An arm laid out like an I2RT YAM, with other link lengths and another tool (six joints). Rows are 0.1 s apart.
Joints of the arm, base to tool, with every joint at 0 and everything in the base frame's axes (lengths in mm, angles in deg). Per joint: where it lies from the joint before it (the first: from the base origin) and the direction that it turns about. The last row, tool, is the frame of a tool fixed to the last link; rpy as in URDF.
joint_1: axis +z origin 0 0 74.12
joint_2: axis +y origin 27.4 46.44 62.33
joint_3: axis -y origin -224.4 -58.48 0
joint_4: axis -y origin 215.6 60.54 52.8
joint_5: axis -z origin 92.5 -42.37 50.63
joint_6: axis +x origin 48.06 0 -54.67
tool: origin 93 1 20 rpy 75 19.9 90
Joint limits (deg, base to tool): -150..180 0..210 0..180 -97..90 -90..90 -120..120
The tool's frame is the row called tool.
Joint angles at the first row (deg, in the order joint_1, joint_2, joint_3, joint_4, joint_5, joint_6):
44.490 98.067 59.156 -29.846 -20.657 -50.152
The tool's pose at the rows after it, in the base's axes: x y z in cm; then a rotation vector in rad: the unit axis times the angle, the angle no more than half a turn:
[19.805 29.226 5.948 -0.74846 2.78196 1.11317]
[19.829 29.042 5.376 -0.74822 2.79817 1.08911]
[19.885 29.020 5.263 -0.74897 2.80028 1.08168]
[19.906 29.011 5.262 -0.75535 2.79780 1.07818]
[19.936 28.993 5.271 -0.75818 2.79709 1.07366]
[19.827 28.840 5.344 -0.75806 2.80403 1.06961]
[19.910 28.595 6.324 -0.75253 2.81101 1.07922]
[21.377 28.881 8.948 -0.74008 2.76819 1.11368]
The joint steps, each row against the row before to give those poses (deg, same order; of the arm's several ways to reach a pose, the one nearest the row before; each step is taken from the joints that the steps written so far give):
0.001 0.577 -0.001 0.022 0.528 -0.023
-0.001 0.898 0.001 -0.021 0.685 -0.205
-0.001 0.245 0.100 0.001 0.250 -0.085
0.001 0.001 0.026 -0.005 0.120 -0.264
0.000 -0.001 0.082 -0.104 0.163 -0.137
-0.047 -0.273 0.054 -0.716 0.028 -0.090
-0.649 -1.064 1.539 -3.072 -0.655 -0.400
-1.763 -0.996 5.012 -4.077 -1.182 -0.878

